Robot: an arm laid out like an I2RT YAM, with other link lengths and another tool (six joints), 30 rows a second.
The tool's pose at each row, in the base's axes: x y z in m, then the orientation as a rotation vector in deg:
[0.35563, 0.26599, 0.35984, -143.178, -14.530, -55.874]
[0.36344, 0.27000, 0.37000, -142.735, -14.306, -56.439]
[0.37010, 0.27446, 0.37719, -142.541, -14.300, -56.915]
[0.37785, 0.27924, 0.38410, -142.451, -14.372, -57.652]
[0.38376, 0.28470, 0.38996, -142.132, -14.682, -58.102]
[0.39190, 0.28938, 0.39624, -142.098, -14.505, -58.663]
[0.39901, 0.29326, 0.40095, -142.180, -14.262, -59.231]
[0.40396, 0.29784, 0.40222, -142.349, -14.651, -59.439]
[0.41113, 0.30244, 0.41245, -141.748, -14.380, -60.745]
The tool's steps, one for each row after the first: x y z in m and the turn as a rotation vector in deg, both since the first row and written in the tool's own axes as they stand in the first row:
[0.01267, -0.00445, -0.00009, 0.152, 0.537, 0.095]
[0.02248, -0.00866, 0.00127, 0.154, 0.900, 0.011]
[0.03291, -0.01272, 0.00362, -0.016, 1.378, -0.220]
[0.04128, -0.01761, 0.00587, 0.160, 1.712, -0.487]
[0.05156, -0.02124, 0.00882, -0.045, 2.103, -0.513]
[0.06002, -0.02396, 0.01180, -0.368, 2.468, -0.521]
[0.06456, -0.02685, 0.01606, -0.521, 2.474, -0.879]
[0.07681, -0.03204, 0.01582, -0.526, 3.530, -0.931]

